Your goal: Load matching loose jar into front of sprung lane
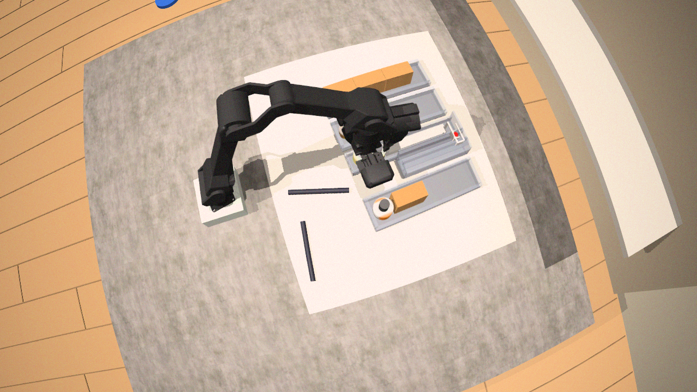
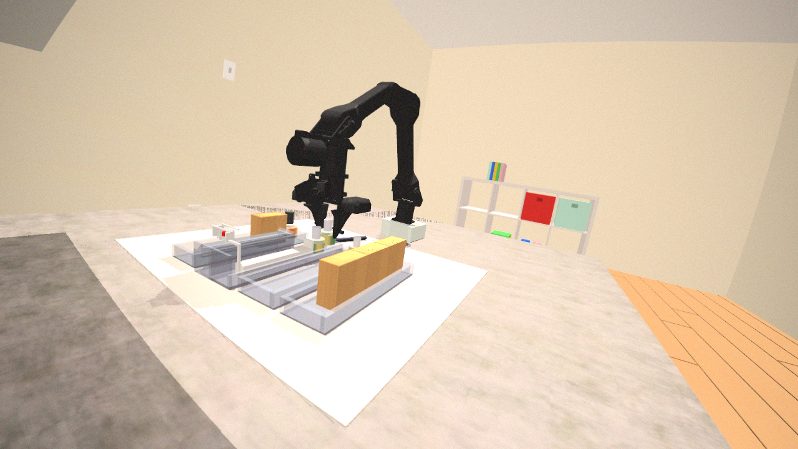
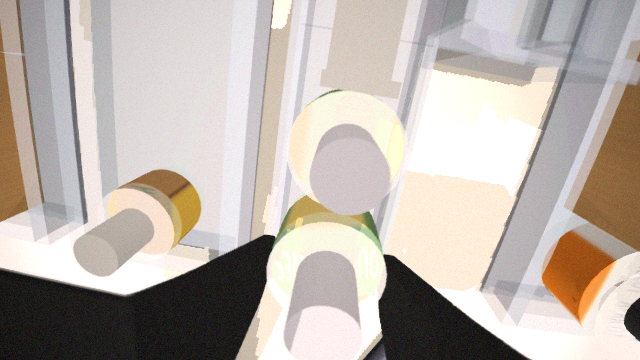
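The sprung lane lies 14 cm ahead of my gripper tip, 4 cm to the right of it and 2 cm below it. Also, from my gripper tip: red mark: 22 cm ahead, 6 cm to the right, 3 cm above.
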